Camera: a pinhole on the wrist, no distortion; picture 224 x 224 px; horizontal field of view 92.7 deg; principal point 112.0 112.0 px. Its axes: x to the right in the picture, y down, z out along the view. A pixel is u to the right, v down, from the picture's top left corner.
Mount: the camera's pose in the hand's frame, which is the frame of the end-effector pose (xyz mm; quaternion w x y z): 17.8 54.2 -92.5 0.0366 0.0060 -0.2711 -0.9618
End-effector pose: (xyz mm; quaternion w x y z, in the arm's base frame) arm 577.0 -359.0 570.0 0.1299 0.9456 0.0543 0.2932
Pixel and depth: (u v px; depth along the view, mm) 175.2 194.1 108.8
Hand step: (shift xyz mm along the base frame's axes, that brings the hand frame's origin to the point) -10.1 -51.1 -49.5
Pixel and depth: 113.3 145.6 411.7
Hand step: 196.8 -220.2 -210.6
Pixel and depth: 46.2 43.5 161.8
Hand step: 87.3 -204.0 129.3
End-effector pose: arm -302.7 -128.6 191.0 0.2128 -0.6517 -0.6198 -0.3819
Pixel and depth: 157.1 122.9 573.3
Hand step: 391.6 128.5 -390.0
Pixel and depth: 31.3 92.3 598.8
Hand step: 535.8 483.9 213.4
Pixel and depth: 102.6 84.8 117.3
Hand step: 134.0 -11.6 49.8
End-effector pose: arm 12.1 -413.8 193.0 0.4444 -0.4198 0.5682 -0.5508
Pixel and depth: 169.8 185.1 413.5
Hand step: 446.9 89.5 -3.4
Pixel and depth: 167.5 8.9 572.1
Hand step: 200.4 327.3 -784.7
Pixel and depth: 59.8 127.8 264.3
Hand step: 113.8 -167.8 -173.8
